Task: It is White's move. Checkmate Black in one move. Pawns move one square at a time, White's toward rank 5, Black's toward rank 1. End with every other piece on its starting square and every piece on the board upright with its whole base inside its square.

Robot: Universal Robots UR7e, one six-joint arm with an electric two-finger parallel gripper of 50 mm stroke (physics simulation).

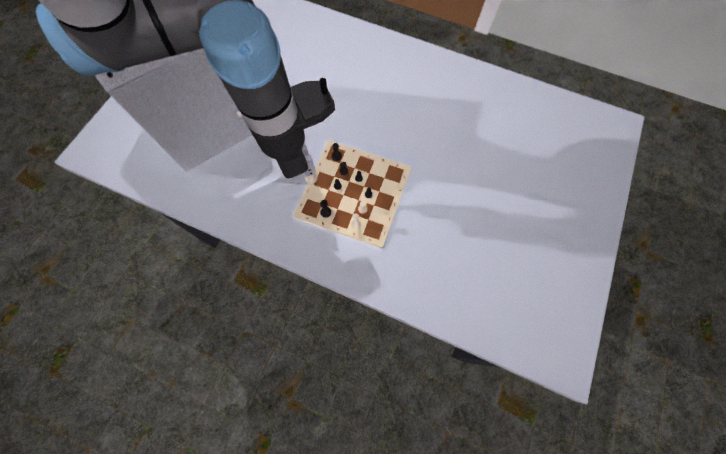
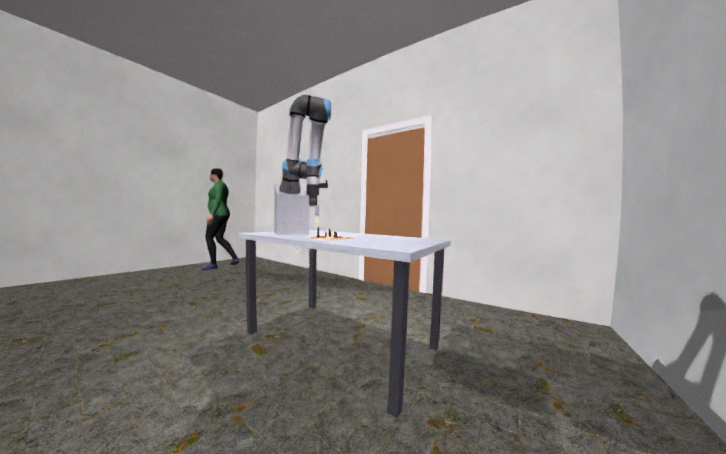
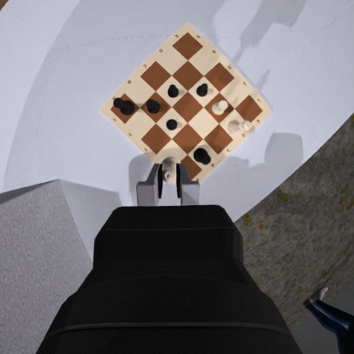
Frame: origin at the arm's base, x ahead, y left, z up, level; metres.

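Seen in the pictures: gripper, fingertip midpoint: (image 1: 308,169) (image 2: 317,216); arm's base at its link origin: (image 2: 289,190).
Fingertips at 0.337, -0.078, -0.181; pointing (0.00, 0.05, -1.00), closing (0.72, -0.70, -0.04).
Pixels of each thing's top centre, then the offset from my fingertips to it, as dx, dy, dz. Level surfaces: height alone.
- board at its top centre: (image 1: 353,190) (image 2: 331,237) +0.079, +0.044, -0.128
- white pawn at its top centre: (image 1: 362,203) +0.115, +0.007, -0.095
- taller white piece at its top centre: (image 1: 355,215) +0.114, -0.036, -0.065
- white table at its surface level: dz -0.134
My gripper (image 1: 309,173) (image 2: 316,210) (image 3: 169,173) is shut on a white piece (image 1: 311,180) (image 2: 316,218) (image 3: 169,176), held above the board (image 1: 395,173) (image 3: 187,46) near its A edge; its type is unclear. A tall black piece (image 1: 336,153) (image 3: 125,106) stands on A5, a black piece (image 1: 343,169) (image 3: 153,106) on B4. Black pawns stand on C4 (image 3: 173,91), B3 (image 3: 171,124) and D3 (image 3: 202,90). Another tall black piece (image 1: 324,209) (image 3: 202,155) stands on B1. A white pawn (image 1: 363,207) (image 3: 219,107) stands on D2, a taller white piece (image 1: 356,224) (image 3: 241,126) on D1.
The grey robot pedestal (image 1: 176,112) (image 2: 291,214) (image 3: 45,230) stands on the white table (image 1: 508,299) (image 2: 374,243) beside the board. The arm's shadow falls across the table. A person in green (image 2: 217,198) is on the floor behind the table.
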